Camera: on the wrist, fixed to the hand. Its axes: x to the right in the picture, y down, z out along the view.
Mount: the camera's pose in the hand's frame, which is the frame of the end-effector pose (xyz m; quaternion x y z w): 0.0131 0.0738 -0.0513 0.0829 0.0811 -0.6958 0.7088
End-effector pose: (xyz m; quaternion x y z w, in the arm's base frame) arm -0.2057 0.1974 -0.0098 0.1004 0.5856 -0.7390 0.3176
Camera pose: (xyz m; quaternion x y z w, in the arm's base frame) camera -0.1840 0.2322 -0.0909 0.2500 -0.4494 0.7852 0.3449
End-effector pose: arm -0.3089 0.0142 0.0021 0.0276 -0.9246 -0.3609 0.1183
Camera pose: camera -0.3068 0.0330 0.0909 -0.7020 0.6565 0.2592 0.0946
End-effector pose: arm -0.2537 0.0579 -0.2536 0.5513 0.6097 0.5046 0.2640
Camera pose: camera -0.2721 0.0449 -0.1656 -0.0525 0.8790 0.1681 0.4431
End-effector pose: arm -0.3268 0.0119 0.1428 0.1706 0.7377 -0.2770 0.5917
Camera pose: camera -0.3271 0.1004 0.1224 -0.3208 0.6666 -0.6553 0.1527
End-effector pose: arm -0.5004 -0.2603 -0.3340 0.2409 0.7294 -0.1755 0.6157
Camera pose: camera -0.5019 -0.1695 -0.3346 -0.2715 0.7200 -0.5937 0.2352
